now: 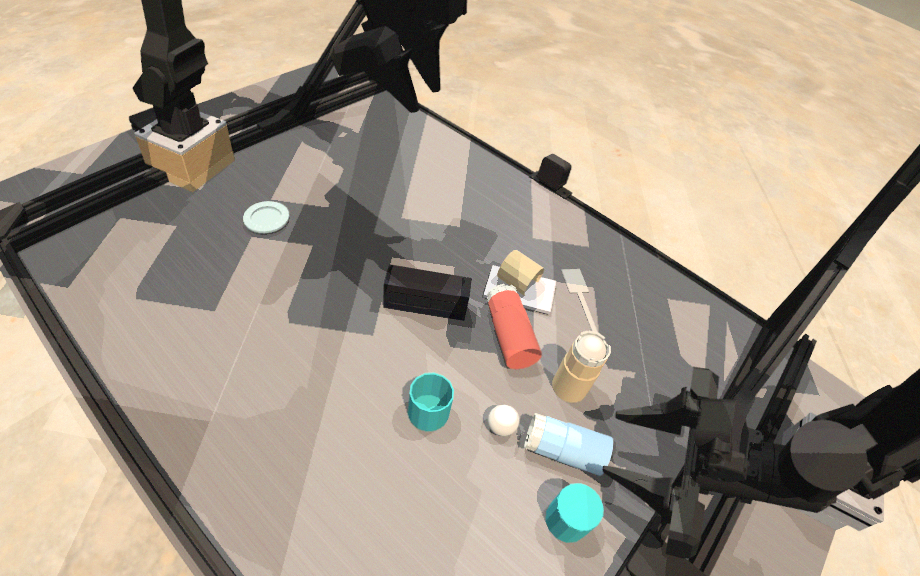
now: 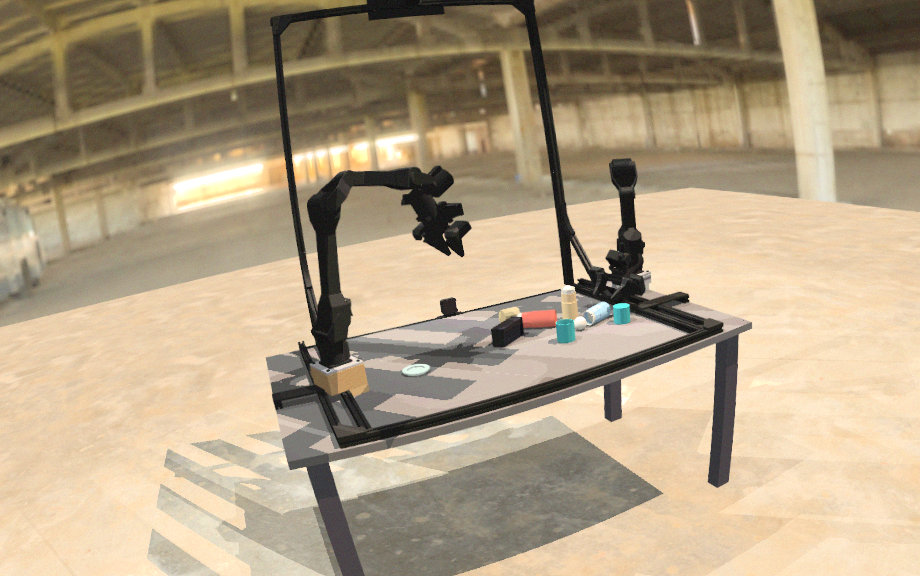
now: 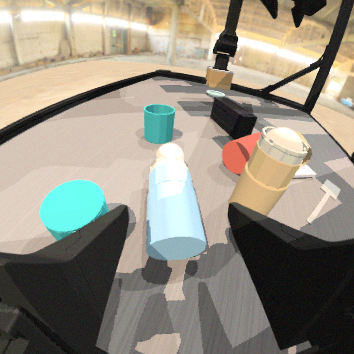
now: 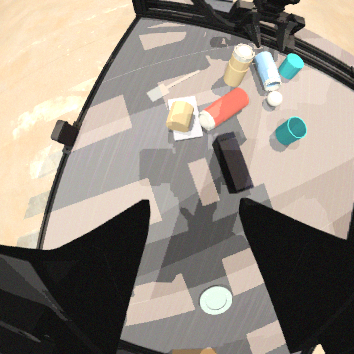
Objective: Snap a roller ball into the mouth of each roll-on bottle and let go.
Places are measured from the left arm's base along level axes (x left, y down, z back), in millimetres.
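Where they show: left gripper, between the fingertips: (image 1: 609, 441) (image 2: 602, 297) (image 3: 178, 210) (image 4: 270, 49); right gripper, between the fingertips: (image 1: 426, 101) (image 2: 456, 255) (image 3: 286, 21) (image 4: 194, 205); right arm's base, origin of its link: (image 1: 180, 126) (image 2: 335, 362) (image 3: 219, 68).
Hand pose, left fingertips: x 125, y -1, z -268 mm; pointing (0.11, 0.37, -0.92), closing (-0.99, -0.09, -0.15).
Observation:
After its pixels a point has its place.
The tan bottle (image 1: 575, 381) {x 68, y 11, z -327 mm} (image 2: 568, 306) {x 61, y 13, z -345 mm} (image 3: 265, 175) {x 57, y -5, z -311 mm} (image 4: 235, 74) {x 41, y 16, z -351 mm} stands upright with a white ball (image 1: 591, 347) {x 53, y -39, z -330 mm} (image 3: 284, 136) {x 53, y -38, z -320 mm} in its mouth. The blue bottle (image 1: 577, 444) {x 138, y 15, z -295 mm} (image 2: 597, 312) {x 152, y 25, z -317 mm} (image 3: 174, 210) {x 127, y 14, z -278 mm} (image 4: 267, 69) {x 121, y 19, z -316 mm} lies on its side; a loose white ball (image 1: 503, 419) {x 151, y 24, z -378 mm} (image 2: 579, 323) {x 154, y 35, z -391 mm} (image 3: 170, 151) {x 142, y 25, z -369 mm} (image 4: 274, 98) {x 136, y 27, z -388 mm} rests just off its mouth. The red bottle (image 1: 514, 329) {x 40, y 14, z -421 mm} (image 2: 539, 319) {x 40, y 29, z -439 mm} (image 3: 239, 154) {x 54, y 27, z -390 mm} (image 4: 229, 107) {x 27, y 15, z -437 mm} lies on its side; I cannot tell whether its mouth holds a ball. My left gripper (image 1: 611, 440) {x 125, y -1, z -268 mm} (image 3: 178, 210) {x 125, y -1, z -268 mm} is open behind the blue bottle's base. My right gripper (image 1: 425, 99) {x -46, y -181, z -622 mm} (image 2: 455, 254) {x -46, y -181, z -622 mm} (image 4: 194, 205) {x -46, y -181, z -622 mm} is open, high above the table.
A teal cup (image 1: 430, 401) {x 160, y 56, z -464 mm} (image 4: 291, 131) {x 193, y 55, z -449 mm} and an inverted teal cup (image 1: 575, 512) {x 210, y 12, z -270 mm} (image 3: 74, 207) {x 196, y 12, z -264 mm} flank the blue bottle. A black block (image 1: 427, 293) {x 54, y 13, z -539 mm}, a tan cylinder (image 1: 520, 270) {x -57, y 14, z -457 mm} on a white pad (image 1: 541, 299) {x -58, y 49, z -416 mm}, a white spatula (image 1: 583, 301) {x -98, y 56, z -364 mm} and a pale dish (image 1: 266, 217) {x 40, y 53, z -833 mm} also lie on the table.

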